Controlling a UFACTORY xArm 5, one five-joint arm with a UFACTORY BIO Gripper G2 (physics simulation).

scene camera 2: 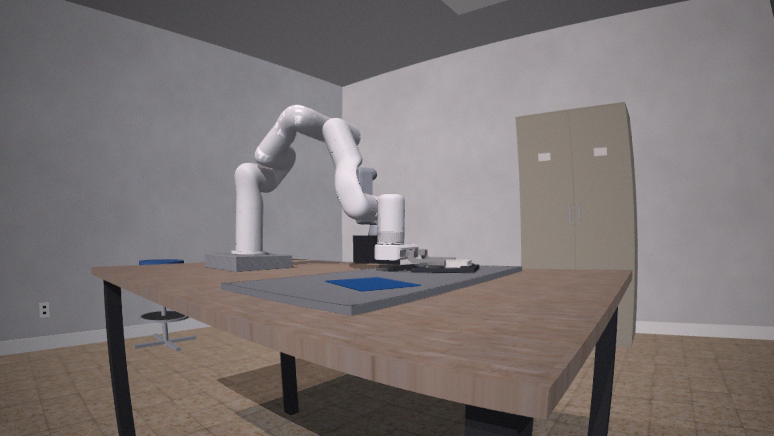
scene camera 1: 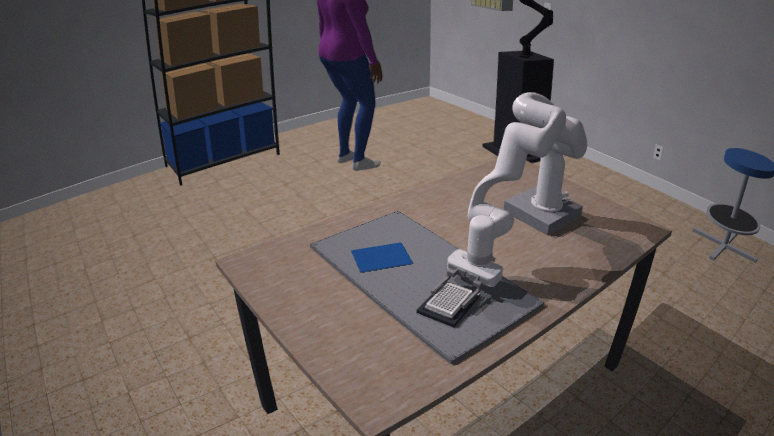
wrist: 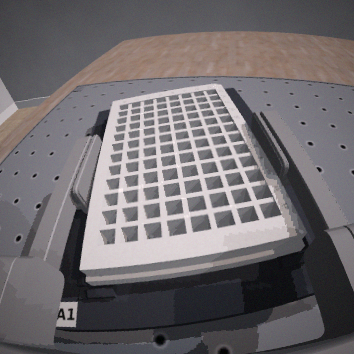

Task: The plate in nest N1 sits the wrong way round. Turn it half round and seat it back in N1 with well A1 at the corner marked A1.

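The white many-welled plate (scene camera 1: 450, 299) (scene camera 2: 458, 263) (wrist: 172, 165) lies flat in the black nest N1 (scene camera 1: 434, 315) (wrist: 200, 300). In the wrist view the A1 label (wrist: 66, 314) is at the nest's near left corner. The plate's own markings are too shaded or small to read. My gripper (scene camera 1: 456, 293) (wrist: 179, 159) reaches low over the nest, with one finger pad along each long side of the plate, and is shut on the plate. The pads' lower edges are hard to make out.
The nest stands on a grey perforated board (scene camera 1: 457, 346) (scene camera 2: 303, 295) (wrist: 315, 100) on the wooden table (scene camera 1: 324, 335). A flat blue rectangle (scene camera 1: 381, 257) (scene camera 2: 373, 283) lies on the same board, apart from the nest. A person (scene camera 1: 346, 81) stands on the floor behind the table.
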